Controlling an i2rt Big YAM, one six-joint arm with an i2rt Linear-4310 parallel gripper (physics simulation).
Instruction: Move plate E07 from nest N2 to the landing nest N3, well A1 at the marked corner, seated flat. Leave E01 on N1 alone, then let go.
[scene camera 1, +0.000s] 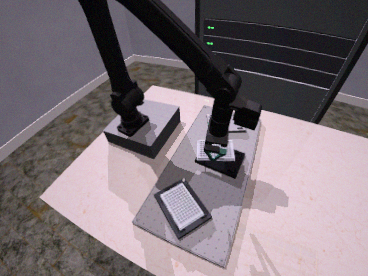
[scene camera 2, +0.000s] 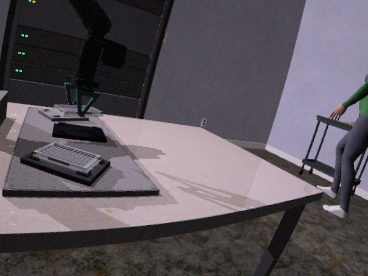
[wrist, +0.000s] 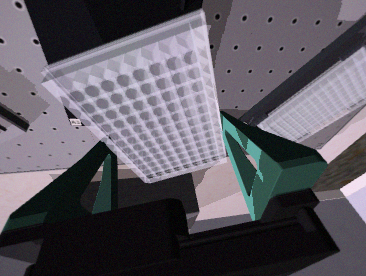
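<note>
My gripper (scene camera 1: 215, 155) (scene camera 2: 76, 109) (wrist: 165, 128) is shut on clear plate E07 (scene camera 1: 201, 150) (scene camera 2: 95, 111) (wrist: 145, 100), one green finger at each long side. The plate hangs above the black landing nest N3 (scene camera 1: 231, 166) (scene camera 2: 80, 132) (wrist: 75, 30), with a gap below it, and looks turned relative to the nest in the wrist view. A white A1 label (wrist: 75, 122) shows beside the plate's left edge. Grey nest N2 (scene camera 1: 240, 131) (scene camera 2: 60, 117) is behind, partly hidden. Plate E01 (scene camera 1: 182, 206) (scene camera 2: 70, 157) (wrist: 320, 95) sits on dark nest N1 (scene camera 1: 192, 226) (scene camera 2: 92, 177) (wrist: 310, 70).
The nests stand on a grey perforated board (scene camera 1: 215, 245) (scene camera 2: 127, 182). The arm's base stands on a grey block (scene camera 1: 167, 130) beside the board. A dark server cabinet (scene camera 1: 280, 50) (scene camera 2: 135, 55) stands behind the table. A person (scene camera 2: 350, 150) and a cart (scene camera 2: 325, 120) are at the far right.
</note>
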